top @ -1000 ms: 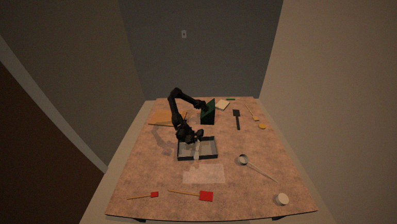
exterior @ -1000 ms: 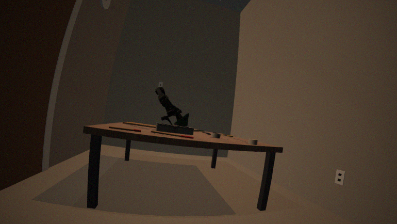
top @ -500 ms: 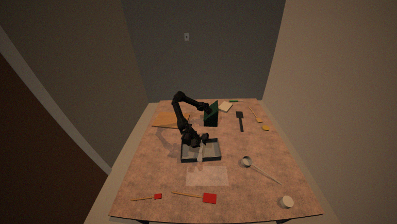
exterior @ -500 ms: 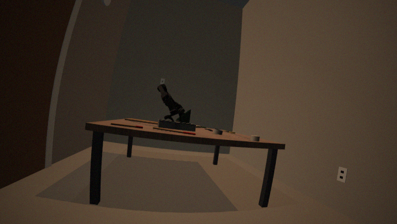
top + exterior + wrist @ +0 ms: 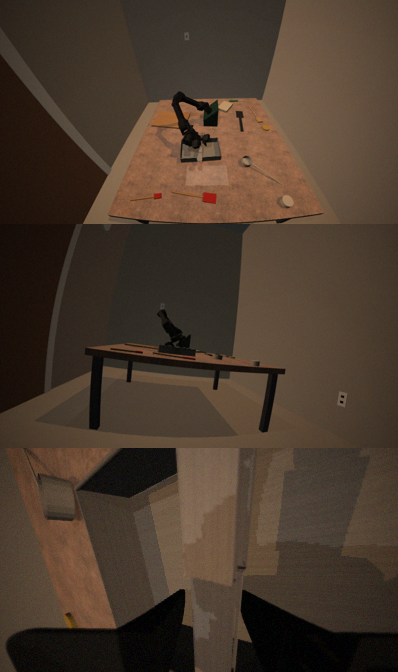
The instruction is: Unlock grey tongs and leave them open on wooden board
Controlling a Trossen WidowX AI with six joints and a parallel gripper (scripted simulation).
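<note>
Right now the roasting tin is 30 mm to the right of my gripper tip and 30 mm ahead of it. Round my gripper tip: wooden board (380 mm behind, 330 mm to the right, 30 mm below); pale block (580 mm behind, 270 mm to the left, 20 mm below); black spatula (400 mm to the left, 360 mm behind, 30 mm below).
</note>
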